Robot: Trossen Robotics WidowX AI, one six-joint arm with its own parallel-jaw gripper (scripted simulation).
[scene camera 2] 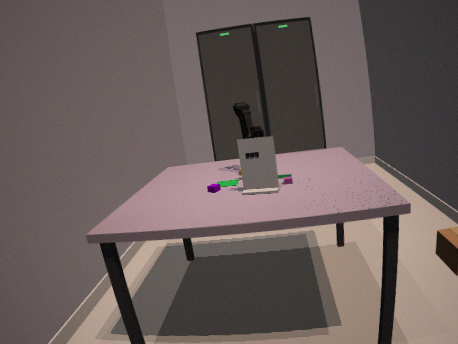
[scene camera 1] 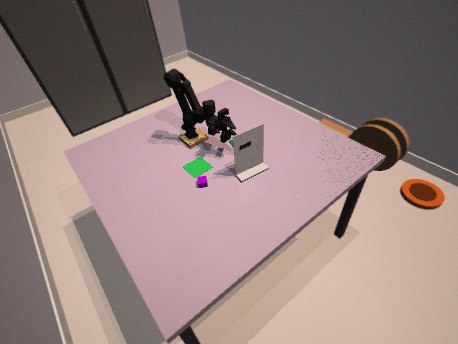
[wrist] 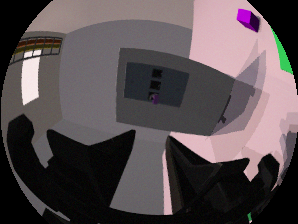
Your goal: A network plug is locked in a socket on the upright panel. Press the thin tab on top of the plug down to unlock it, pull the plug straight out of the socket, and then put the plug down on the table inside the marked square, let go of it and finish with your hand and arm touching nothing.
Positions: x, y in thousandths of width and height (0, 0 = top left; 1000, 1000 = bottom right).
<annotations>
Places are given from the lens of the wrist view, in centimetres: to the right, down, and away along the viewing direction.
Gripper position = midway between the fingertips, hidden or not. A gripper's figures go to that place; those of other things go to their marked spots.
my gripper (wrist: 508, 614): 0, 2, 10
panel (wrist: 643, 431): 8, -3, 20
</annotations>
